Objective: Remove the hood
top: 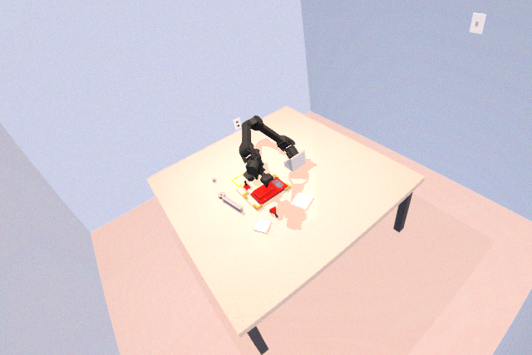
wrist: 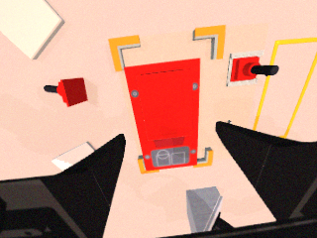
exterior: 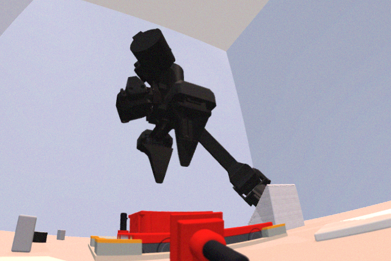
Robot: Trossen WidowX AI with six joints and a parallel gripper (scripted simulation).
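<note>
My gripper tip is now 6 cm above the hood. Also, from my gripper tip: grey tool: 19 cm ahead, 4 cm to the right, 9 cm below.
</note>
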